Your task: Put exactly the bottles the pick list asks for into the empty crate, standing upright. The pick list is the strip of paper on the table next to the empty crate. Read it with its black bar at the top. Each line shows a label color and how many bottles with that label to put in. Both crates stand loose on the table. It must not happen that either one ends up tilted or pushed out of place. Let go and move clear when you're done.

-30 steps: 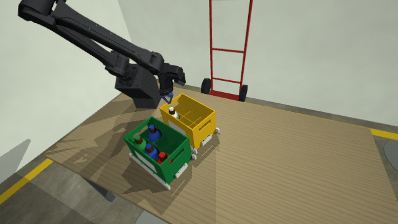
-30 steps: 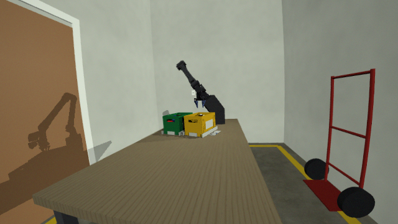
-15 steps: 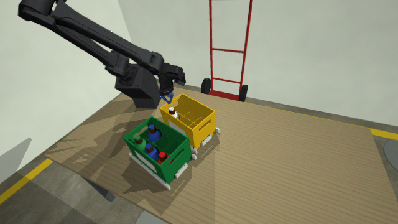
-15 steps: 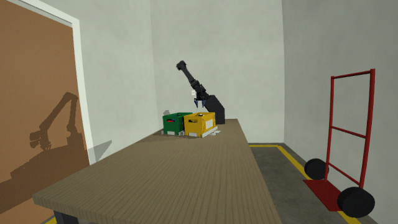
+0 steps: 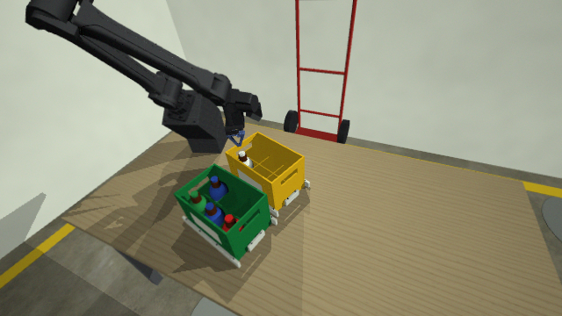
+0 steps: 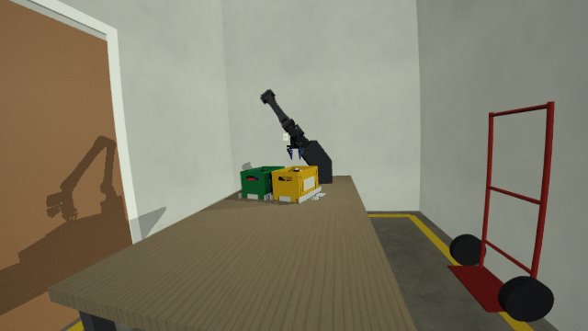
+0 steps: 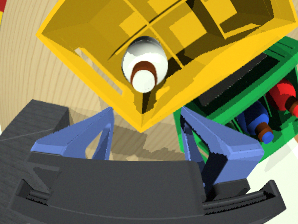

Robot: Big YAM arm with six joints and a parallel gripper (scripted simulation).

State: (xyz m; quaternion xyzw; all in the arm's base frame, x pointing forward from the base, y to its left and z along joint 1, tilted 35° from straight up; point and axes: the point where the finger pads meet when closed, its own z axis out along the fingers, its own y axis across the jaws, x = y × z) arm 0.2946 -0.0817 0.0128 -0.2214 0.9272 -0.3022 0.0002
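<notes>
Right now the green crate is 2 cm ahead of my hand, 23 cm to the right of it and 15 cm below it. Also, from my hand: white-labelled bottle (15 cm below); then green-label bottle (8 cm behind, 24 cm to the right, 15 cm below); then yellow crate (10 cm ahead, 15 cm below).
</notes>
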